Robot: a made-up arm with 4 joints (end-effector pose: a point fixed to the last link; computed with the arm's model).
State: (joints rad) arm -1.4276 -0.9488 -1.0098 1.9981
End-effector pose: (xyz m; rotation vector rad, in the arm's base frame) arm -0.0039 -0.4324 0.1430 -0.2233 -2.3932 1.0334
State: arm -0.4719 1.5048 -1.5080 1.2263
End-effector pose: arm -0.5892 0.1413 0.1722 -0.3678 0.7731 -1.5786
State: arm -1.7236 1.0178 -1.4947 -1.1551
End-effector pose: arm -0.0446 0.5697 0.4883 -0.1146 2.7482 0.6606
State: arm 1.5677 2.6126 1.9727 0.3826
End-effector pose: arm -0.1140 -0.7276 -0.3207 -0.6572 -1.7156 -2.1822
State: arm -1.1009 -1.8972 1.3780 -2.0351
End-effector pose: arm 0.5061 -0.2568 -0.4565 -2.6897 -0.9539 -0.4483
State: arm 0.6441 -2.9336 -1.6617 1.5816
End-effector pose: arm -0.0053 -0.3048 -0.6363 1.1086 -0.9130 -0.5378
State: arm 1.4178 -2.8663 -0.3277 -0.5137
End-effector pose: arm 0.1123 0.0105 -0.7541 -0.3336 -0.5336 0.9899
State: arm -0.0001 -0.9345 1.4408 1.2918
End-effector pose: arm 0.5367 0.2327 0.0515 -0.3729 -0.5863 1.8940
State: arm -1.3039 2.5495 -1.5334 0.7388
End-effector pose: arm -0.2559 0.5460 -0.4371 -0.3074 0.2524 -2.5596
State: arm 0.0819 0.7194 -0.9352 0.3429
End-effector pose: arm -0.3778 -0.1628 0.4758 -1.0813 2.0581 -0.3213
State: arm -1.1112 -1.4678 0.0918 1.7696
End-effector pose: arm 0.3413 -0.4016 -0.0552 0.4405 -1.4277 0.6213
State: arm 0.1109 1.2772 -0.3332 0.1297
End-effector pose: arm -0.6605 -0.0822 0.1692 -0.3818 1.8096 -0.1472
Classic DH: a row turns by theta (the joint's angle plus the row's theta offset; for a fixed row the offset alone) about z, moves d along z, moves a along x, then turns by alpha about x. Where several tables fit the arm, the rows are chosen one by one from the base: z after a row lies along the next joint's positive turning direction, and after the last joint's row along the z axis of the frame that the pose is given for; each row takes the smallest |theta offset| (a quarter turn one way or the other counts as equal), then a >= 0, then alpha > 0; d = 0 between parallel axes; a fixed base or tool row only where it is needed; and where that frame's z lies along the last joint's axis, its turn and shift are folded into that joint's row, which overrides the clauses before.
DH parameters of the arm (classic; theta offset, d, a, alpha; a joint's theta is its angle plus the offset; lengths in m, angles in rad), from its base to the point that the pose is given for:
base (fixed): 0.0129 0 0.0933 0
joint 1: -0.0129 -0.0667 -0.1305 1.5708
joint 2: -0.3618 -0.014 0.0391 1.5587
joint 3: -1.5662 -0.7187 -0.0019 1.2091
joint 4: -0.0129 0.2416 0.0562 -1.5708
tool (fixed): -1.5708 -0.0154 0 0

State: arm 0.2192 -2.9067 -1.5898 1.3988
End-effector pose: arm -0.0839 -0.2295 -0.6463 0.8249 -1.0374 -0.9142
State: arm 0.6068 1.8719 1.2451 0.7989
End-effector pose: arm -0.6456 -0.2178 -0.0129 1.3035 1.9220 0.5812
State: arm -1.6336 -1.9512 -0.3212 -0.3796
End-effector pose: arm 0.0518 -0.4943 -0.3691 -1.1673 -0.6801 -1.9696
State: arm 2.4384 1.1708 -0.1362 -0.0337
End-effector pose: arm 0.6271 -0.5096 0.2383 -2.2686 0.6059 1.4482
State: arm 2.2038 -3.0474 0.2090 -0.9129
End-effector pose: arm 0.0900 -0.1522 -0.7773 -0.2781 -1.0470 2.1740
